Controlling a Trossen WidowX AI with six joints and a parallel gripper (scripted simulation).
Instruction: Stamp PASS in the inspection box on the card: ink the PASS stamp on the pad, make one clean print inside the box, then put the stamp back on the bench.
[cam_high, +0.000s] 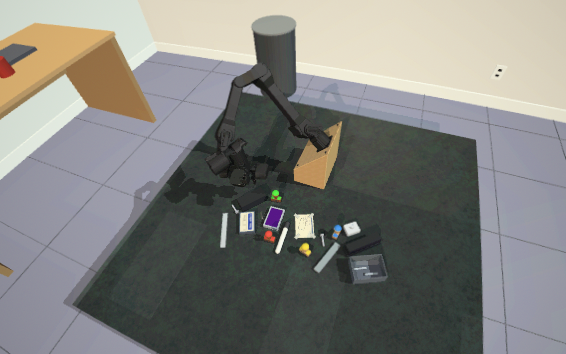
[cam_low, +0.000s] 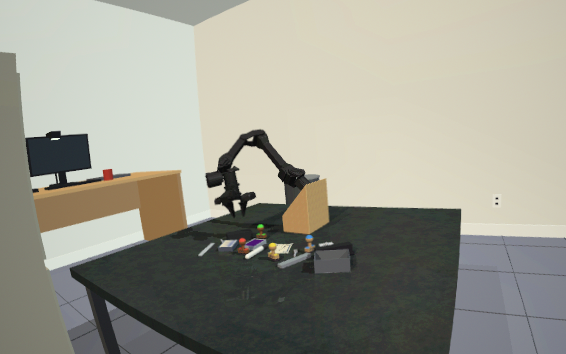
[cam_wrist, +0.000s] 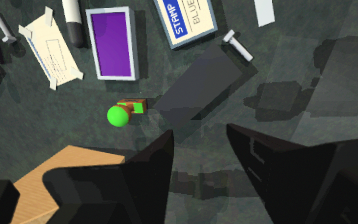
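My gripper tip is 10 cm to the right of the green-knobbed PASS stamp, 8 cm above it and 2 cm past it. Round my gripper tip: purple ink pad: 13 cm to the left, 9 cm below, 7 cm ahead; then dark block: 8 cm below, 2 cm ahead, 1 cm to the left; then red stamp: 16 cm ahead, 14 cm to the left, 8 cm below.
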